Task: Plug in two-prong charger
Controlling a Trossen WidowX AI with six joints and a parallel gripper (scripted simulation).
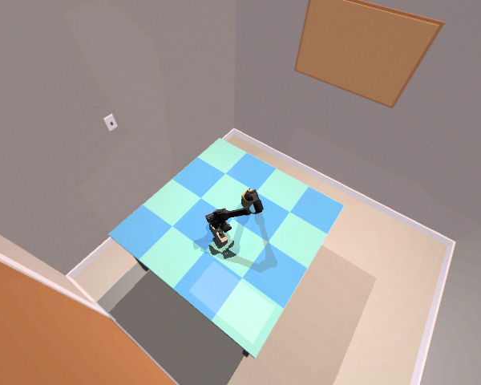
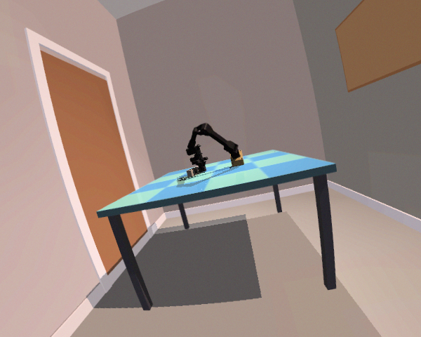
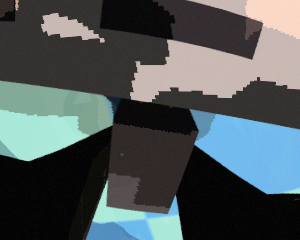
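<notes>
The two-prong charger lies 20 mm ahead of my gripper tip, 10 mm to the right of it and 10 mm above it.
</notes>
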